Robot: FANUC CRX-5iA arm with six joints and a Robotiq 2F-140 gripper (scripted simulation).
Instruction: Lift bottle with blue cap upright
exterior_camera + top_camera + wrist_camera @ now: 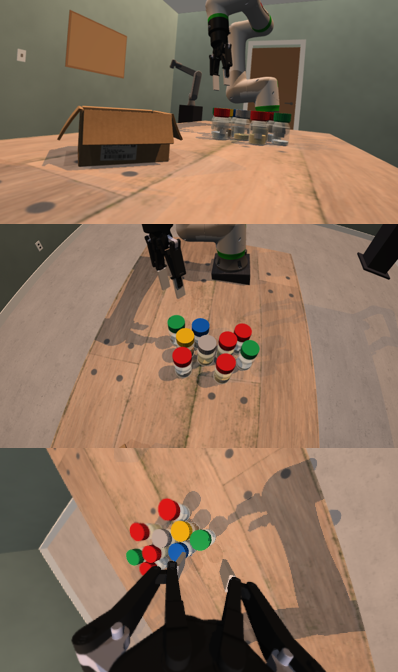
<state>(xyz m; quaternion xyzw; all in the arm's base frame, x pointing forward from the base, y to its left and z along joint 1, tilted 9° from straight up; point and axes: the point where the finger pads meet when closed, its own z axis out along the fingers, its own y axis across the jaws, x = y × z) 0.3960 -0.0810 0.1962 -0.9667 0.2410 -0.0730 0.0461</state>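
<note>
My hand is 3 cm short of the blue-capped bottle, 10 cm to the right of it and 17 cm above it. The rest, counted from my hand: grey-capped bottle: 8 cm ahead, 14 cm to the left, 17 cm below; then yellow-capped bottle: 8 cm ahead, 7 cm to the left, 17 cm below.
</note>
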